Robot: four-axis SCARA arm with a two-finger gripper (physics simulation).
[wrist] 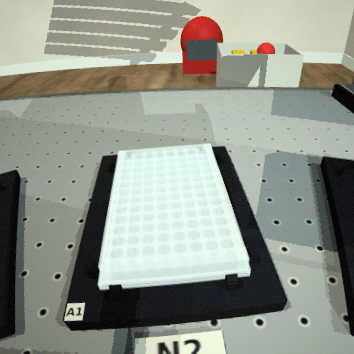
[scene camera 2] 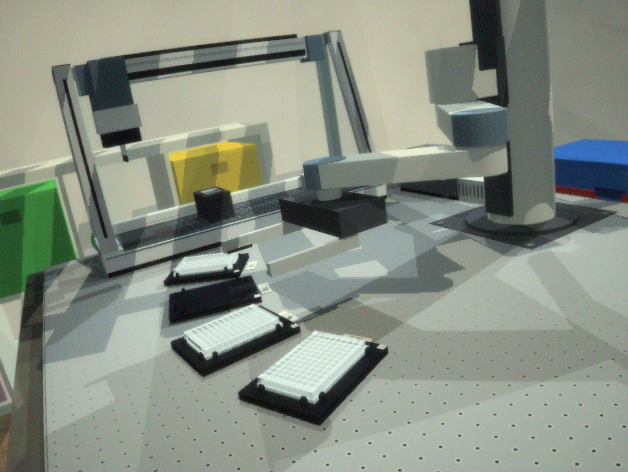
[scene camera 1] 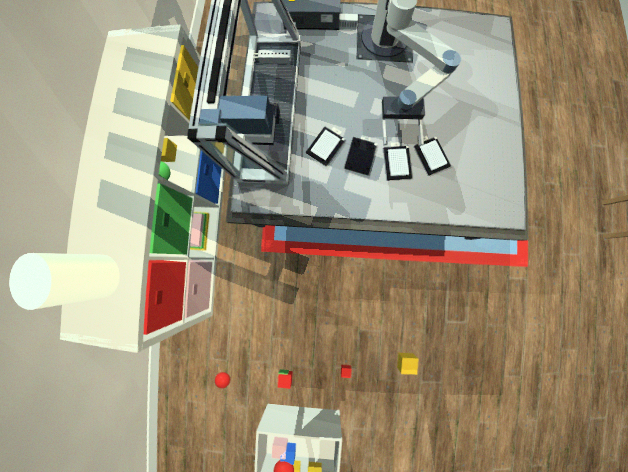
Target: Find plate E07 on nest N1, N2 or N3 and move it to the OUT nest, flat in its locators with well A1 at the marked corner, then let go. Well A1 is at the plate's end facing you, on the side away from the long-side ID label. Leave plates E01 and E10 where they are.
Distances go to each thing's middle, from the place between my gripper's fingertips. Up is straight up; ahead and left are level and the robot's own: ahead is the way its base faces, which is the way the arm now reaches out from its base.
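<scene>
Looking at the white well plate [scene camera 2: 223, 334], I see that my gripper is 100 mm above it, 40 mm short of it and 10 mm to the right of it. The N2 nest [scene camera 2: 204, 367] is 110 mm below my hand, 30 mm ahead of it and 10 mm to the left of it. The OUT nest [scene camera 2: 187, 304] is 110 mm below my hand, 10 mm ahead of it and 180 mm to the right of it. And the N3 nest [scene camera 2: 238, 267] is 110 mm below my hand, 20 mm behind it and 350 mm to the right of it.
</scene>
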